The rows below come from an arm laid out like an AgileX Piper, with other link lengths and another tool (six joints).
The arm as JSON. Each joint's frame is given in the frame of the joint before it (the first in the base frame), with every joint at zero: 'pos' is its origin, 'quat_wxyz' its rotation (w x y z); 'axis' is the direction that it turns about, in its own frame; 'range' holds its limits. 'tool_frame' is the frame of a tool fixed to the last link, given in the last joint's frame.
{
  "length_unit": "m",
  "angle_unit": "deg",
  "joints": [
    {
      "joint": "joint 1",
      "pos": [
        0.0,
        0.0,
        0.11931
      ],
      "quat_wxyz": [
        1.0,
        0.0,
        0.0,
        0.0
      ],
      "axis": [
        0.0,
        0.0,
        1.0
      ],
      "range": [
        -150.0,
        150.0
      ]
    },
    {
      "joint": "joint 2",
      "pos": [
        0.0,
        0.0,
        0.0
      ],
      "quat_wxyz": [
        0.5,
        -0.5,
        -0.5,
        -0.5
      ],
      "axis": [
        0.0,
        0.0,
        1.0
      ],
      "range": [
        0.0,
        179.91
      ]
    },
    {
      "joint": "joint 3",
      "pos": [
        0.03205,
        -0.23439,
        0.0
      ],
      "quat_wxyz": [
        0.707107,
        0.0,
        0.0,
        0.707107
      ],
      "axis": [
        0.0,
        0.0,
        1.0
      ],
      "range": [
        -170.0,
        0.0
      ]
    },
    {
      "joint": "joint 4",
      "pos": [
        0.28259,
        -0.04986,
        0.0
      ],
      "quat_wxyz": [
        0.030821,
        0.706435,
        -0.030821,
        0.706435
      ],
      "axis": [
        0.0,
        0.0,
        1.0
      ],
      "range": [
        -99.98,
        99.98
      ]
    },
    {
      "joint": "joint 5",
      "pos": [
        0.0,
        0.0,
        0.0
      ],
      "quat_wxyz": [
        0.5,
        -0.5,
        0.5,
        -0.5
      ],
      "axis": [
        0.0,
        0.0,
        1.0
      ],
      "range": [
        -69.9,
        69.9
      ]
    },
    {
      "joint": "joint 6",
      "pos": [
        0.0,
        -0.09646,
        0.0
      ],
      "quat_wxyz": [
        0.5,
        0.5,
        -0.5,
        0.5
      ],
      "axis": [
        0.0,
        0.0,
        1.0
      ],
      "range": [
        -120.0,
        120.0
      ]
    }
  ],
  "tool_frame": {
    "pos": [
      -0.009,
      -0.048,
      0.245
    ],
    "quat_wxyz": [
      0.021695,
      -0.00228,
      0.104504,
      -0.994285
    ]
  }
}
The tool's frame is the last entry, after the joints.
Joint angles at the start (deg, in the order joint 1, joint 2, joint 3, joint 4, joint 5, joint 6):
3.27 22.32 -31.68 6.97 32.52 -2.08
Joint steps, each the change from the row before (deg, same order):
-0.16 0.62 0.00 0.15 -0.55 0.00
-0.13 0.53 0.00 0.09 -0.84 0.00
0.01 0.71 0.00 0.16 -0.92 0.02
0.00 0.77 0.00 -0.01 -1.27 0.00
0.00 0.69 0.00 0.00 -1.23 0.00
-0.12 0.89 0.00 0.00 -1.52 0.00
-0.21 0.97 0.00 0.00 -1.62 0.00
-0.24 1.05 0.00 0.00 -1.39 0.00
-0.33 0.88 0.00 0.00 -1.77 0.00
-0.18 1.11 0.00 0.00 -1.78 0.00
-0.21 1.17 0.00 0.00 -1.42 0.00
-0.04 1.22 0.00 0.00 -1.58 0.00
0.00 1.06 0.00 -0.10 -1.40 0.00
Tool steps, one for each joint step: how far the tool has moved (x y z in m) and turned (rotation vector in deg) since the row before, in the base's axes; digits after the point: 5 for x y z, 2 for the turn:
0.00221 -0.00066 -0.00108 0.16 0.08 -0.19
0.00288 -0.00085 0.00103 0.13 -0.30 -0.21
0.00316 0.00030 0.00026 0.21 -0.19 -0.07
0.00418 -0.00060 0.00167 0.05 -0.49 -0.16
0.00395 -0.00056 0.00197 0.06 -0.53 -0.15
0.00494 -0.00154 0.00215 0.07 -0.61 -0.31
0.00527 -0.00225 0.00211 0.07 -0.63 -0.41
0.00476 -0.00239 0.00023 0.04 -0.33 -0.42
0.00541 -0.00332 0.00348 0.06 -0.87 -0.55
0.00556 -0.00231 0.00185 0.05 -0.65 -0.41
0.00477 -0.00236 -0.00066 0.03 -0.24 -0.39
0.00506 -0.00125 -0.00022 0.03 -0.35 -0.24
0.00440 -0.00110 -0.00012 -0.08 -0.33 -0.18

